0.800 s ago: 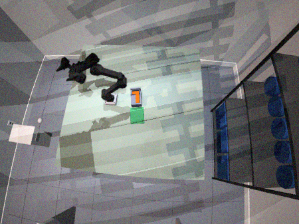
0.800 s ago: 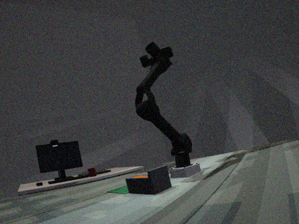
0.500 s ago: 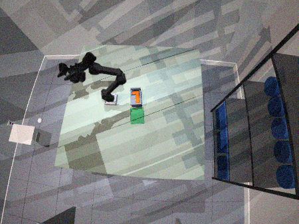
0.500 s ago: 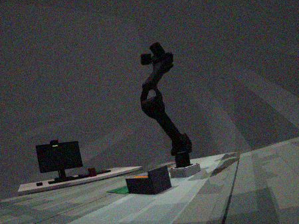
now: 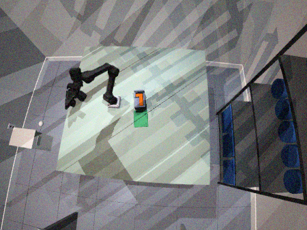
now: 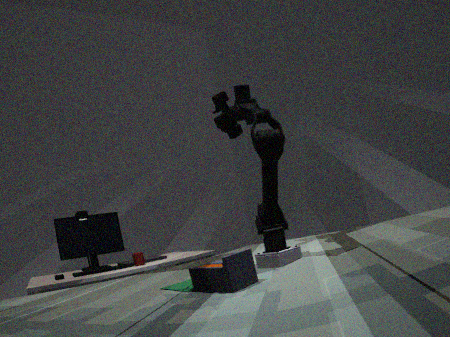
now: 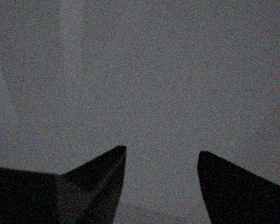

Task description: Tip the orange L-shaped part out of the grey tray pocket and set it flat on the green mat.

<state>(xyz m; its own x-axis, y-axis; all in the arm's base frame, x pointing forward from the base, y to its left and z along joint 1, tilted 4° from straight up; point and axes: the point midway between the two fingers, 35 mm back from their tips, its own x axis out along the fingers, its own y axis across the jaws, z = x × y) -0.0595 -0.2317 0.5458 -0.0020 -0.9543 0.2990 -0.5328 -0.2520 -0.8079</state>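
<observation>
Now: gripper tip 330 mm short of the orange L-shaped part, 290 mm to the right of it and 540 mm above it. From my gripper tip the other things lie so: green mat (350 mm ahead, 130 mm to the left, 610 mm below).
</observation>
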